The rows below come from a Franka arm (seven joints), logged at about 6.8 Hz.
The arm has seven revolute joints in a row. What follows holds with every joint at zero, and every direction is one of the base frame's. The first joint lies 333 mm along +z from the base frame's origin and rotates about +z. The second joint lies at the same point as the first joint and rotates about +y. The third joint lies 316 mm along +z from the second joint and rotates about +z. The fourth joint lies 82.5 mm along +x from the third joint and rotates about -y. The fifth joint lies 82.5 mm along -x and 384 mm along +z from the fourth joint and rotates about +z. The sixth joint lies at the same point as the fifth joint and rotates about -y. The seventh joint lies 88 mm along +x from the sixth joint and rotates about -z. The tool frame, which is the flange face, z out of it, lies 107 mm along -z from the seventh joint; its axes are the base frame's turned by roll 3.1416, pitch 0 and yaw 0 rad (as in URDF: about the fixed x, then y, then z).
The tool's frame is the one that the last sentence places.
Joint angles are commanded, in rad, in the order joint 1, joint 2, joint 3, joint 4, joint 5, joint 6, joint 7. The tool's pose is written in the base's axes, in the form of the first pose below.
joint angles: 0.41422 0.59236 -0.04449 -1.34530 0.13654 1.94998 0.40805
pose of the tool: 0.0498 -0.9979 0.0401 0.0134 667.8 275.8 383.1
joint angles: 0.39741 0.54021 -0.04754 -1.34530 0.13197 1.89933 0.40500
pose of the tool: 0.0495 -0.9977 0.0449 0.0119 664.6 260.0 416.1
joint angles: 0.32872 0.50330 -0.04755 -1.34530 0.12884 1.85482 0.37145
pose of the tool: 0.0489 -0.9969 0.0599 0.0129 673.0 211.7 438.3
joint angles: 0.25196 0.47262 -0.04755 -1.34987 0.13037 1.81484 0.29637
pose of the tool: 0.0498 -0.9969 0.0593 0.0164 679.0 158.1 454.1
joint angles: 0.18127 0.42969 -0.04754 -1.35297 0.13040 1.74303 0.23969
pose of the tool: 0.0495 -0.9963 0.0633 0.0292 674.7 108.5 476.2
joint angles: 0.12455 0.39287 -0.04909 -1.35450 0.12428 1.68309 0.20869
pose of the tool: 0.0470 -0.9954 0.0738 0.0389 667.4 68.0 495.4
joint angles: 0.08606 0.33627 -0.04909 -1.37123 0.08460 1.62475 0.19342
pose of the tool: 0.0290 -0.9953 0.0810 0.0448 651.7 37.6 520.0
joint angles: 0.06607 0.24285 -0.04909 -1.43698 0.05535 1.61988 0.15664
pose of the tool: 0.0190 -0.9968 0.0714 0.0316 627.9 19.8 548.3
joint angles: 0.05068 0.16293 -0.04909 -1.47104 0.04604 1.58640 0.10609
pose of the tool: 0.0177 -0.9981 0.0529 0.0247 603.9 8.2 578.6
